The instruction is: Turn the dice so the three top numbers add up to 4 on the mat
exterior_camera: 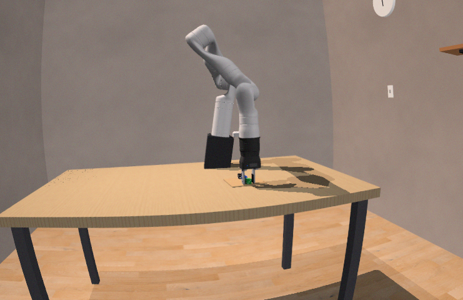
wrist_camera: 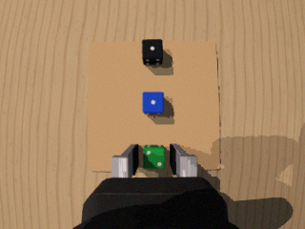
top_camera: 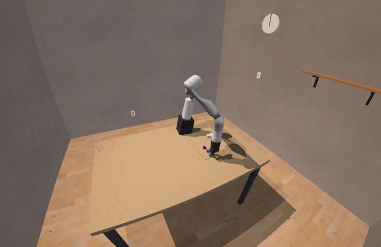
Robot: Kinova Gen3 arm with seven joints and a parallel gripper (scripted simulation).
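Now: the green die 1 cm below my hand. From my hand the other things lie so: black die 10 cm behind, 1 cm below; tan mat 5 cm behind, 2 cm below; blue die 5 cm behind, 1 cm below.
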